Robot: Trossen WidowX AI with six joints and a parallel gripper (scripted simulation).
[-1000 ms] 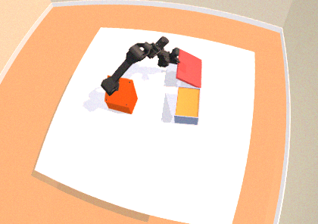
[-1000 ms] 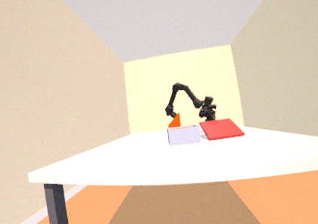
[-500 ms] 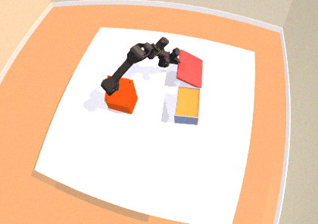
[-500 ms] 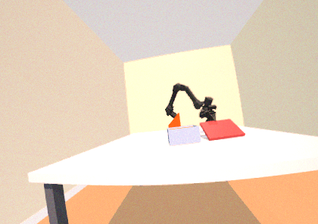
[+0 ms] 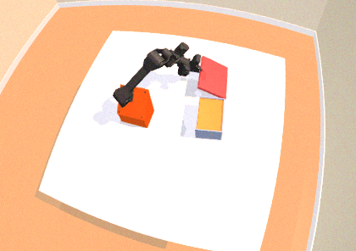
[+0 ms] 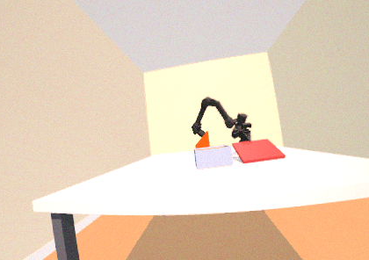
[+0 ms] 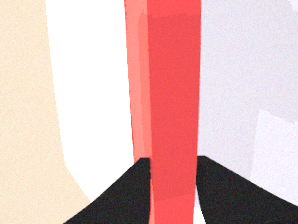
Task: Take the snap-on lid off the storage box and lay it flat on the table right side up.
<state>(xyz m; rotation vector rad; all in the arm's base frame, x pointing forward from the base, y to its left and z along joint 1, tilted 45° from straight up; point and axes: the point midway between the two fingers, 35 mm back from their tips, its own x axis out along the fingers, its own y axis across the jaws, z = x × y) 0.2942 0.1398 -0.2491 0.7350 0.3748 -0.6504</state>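
My gripper tip is 70 mm short of the red lid, 10 mm to the right of it and 40 mm above it. From my gripper tip the other things lie so: storage box: 100 mm ahead, 260 mm to the right, 40 mm below.
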